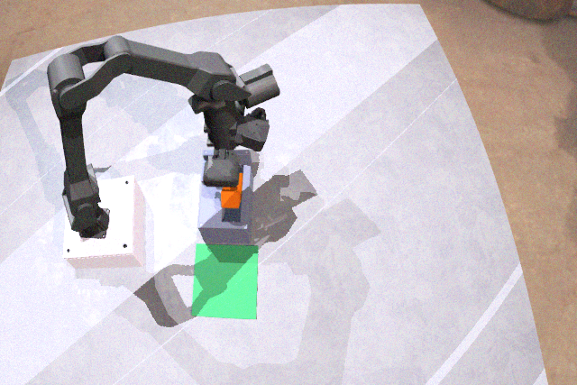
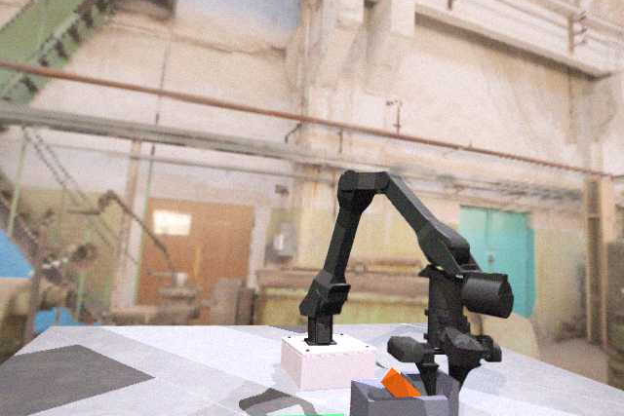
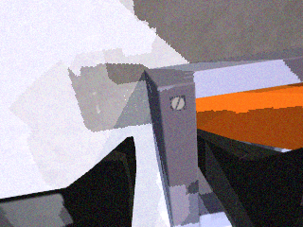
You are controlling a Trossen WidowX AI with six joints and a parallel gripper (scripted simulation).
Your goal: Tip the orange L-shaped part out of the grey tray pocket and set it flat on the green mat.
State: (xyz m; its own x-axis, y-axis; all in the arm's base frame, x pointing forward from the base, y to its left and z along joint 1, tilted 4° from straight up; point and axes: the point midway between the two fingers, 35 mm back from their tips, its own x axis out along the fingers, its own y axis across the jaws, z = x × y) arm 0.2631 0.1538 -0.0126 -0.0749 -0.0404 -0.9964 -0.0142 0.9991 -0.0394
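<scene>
Now: the orange L-shaped part 5 cm to the right of my gripper tip. Also, from my gripper tip: green mat: 23 cm to the right, 6 cm below.
</scene>
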